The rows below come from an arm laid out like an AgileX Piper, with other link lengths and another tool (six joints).
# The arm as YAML. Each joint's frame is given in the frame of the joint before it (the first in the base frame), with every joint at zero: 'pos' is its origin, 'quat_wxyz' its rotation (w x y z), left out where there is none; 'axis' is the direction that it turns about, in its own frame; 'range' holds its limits. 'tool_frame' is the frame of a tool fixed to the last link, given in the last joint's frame.
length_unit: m
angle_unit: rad
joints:
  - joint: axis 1
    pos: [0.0, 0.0, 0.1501]
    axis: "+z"
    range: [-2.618, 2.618]
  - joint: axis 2
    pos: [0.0, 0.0, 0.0]
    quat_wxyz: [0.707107, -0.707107, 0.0, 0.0]
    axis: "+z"
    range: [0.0, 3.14]
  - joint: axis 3
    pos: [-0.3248, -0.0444, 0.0]
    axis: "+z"
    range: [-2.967, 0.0]
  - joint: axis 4
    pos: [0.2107, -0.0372, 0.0]
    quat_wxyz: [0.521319, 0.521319, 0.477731, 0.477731]
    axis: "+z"
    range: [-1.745, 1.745]
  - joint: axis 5
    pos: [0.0, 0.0, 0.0]
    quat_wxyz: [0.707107, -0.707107, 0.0, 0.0]
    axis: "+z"
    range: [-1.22, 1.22]
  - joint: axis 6
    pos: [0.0, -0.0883, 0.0]
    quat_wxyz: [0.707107, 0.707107, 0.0, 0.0]
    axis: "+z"
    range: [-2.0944, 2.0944]
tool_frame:
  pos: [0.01, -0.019, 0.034]
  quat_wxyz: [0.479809, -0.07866, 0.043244, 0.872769]
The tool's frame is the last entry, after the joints.
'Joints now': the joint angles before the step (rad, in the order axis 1, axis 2, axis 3, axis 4, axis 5, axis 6). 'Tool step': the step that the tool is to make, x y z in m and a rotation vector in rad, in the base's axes. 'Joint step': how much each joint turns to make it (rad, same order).
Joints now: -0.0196 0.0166 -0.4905 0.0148 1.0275 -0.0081
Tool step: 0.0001 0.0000 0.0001 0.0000 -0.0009 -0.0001
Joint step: -0.0001 0.0002 0.0001 0.0000 -0.0012 0.0000
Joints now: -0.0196 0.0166 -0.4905 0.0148 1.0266 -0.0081
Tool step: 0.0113 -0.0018 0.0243 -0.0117 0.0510 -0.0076
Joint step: -0.0004 0.1200 -0.0675 -0.0145 -0.0018 -0.0003
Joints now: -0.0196 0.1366 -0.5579 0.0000 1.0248 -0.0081
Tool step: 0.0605 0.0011 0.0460 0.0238 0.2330 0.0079
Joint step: -0.0002 0.3846 -0.1520 0.0208 0.0009 -0.0001
